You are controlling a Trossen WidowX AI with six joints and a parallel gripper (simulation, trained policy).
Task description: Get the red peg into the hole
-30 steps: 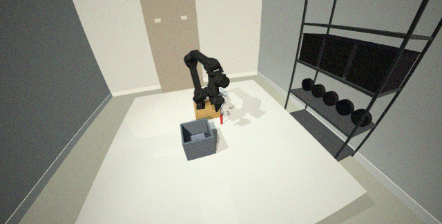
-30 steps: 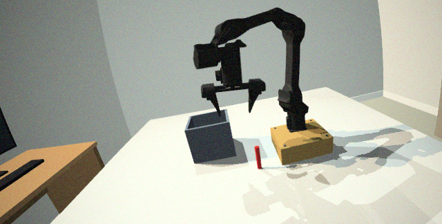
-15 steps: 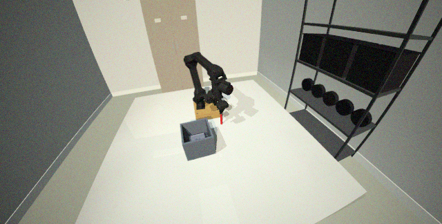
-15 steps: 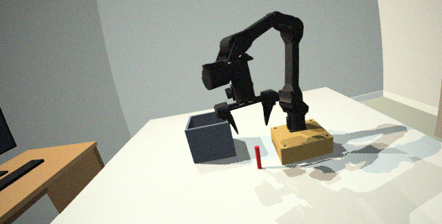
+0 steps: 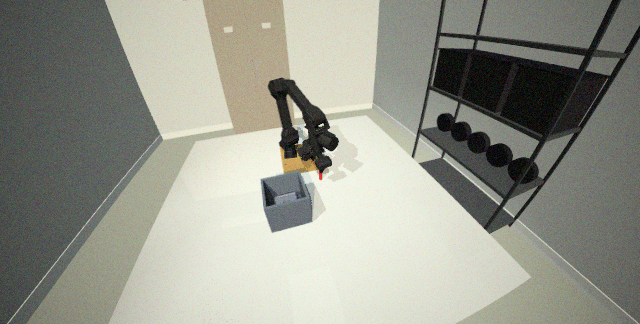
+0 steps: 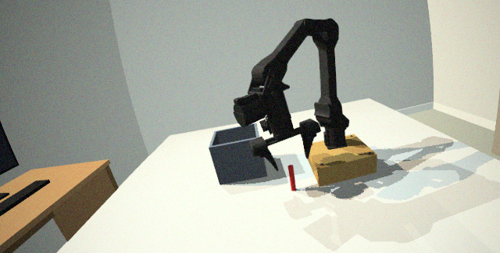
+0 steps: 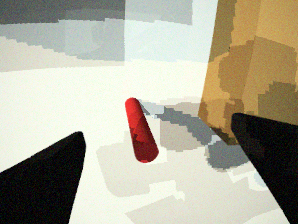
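The red peg lies 4 cm below my gripper tip, 1 cm to the left of it and 1 cm ahead of it. Also, from my gripper tip: plate (18 cm ahead, 14 cm to the right, 3 cm below).
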